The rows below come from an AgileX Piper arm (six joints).
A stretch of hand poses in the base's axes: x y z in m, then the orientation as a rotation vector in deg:
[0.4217 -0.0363 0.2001 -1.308 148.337 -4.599]
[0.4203 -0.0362 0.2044 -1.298 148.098 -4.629]
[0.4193 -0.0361 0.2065 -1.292 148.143 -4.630]
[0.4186 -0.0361 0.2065 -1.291 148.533 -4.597]
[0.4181 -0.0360 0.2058 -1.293 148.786 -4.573]
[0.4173 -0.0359 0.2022 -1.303 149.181 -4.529]
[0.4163 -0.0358 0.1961 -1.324 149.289 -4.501]
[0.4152 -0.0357 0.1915 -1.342 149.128 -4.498]
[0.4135 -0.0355 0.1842 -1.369 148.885 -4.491]
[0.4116 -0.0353 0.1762 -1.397 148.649 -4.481]
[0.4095 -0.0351 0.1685 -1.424 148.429 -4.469]
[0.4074 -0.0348 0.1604 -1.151 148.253 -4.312]
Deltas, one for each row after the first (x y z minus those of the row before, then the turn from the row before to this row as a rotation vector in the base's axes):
[-0.0014 0.0001 0.0043 -0.023 -0.239 -0.006]
[-0.0010 0.0001 0.0021 0.001 0.045 -0.006]
[-0.0007 0.0000 0.0000 0.030 0.389 -0.006]
[-0.0005 0.0001 -0.0007 0.021 0.252 -0.002]
[-0.0008 0.0001 -0.0036 0.035 0.394 0.004]
[-0.0010 0.0001 -0.0061 0.017 0.108 0.017]
[-0.0011 0.0001 -0.0046 -0.004 -0.160 0.018]
[-0.0017 0.0002 -0.0073 -0.004 -0.242 0.028]
[-0.0019 0.0002 -0.0080 -0.002 -0.235 0.029]
[-0.0021 0.0002 -0.0077 0.000 -0.219 0.028]
[-0.0021 0.0003 -0.0081 0.165 -0.186 -0.158]

